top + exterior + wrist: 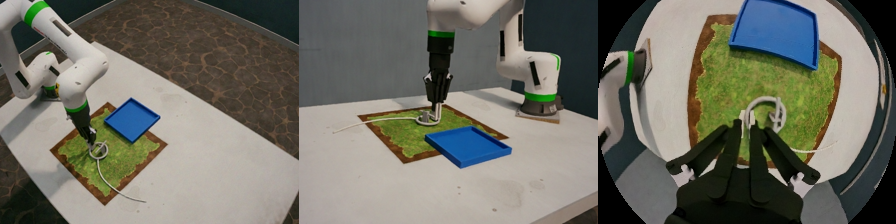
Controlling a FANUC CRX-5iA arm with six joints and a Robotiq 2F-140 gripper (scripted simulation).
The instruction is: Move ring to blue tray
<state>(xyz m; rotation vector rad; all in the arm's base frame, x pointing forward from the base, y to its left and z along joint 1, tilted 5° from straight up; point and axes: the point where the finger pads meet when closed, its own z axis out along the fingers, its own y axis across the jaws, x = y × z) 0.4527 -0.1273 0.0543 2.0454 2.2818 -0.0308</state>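
Now: hand 60 mm short of the grey stake, 20 mm to the right of it and 10 mm above it. Round my hand: blue tray 40 mm ahead, 230 mm to the left, 30 mm below; then square green grass mat 50 mm ahead, 40 mm to the left, 50 mm below.
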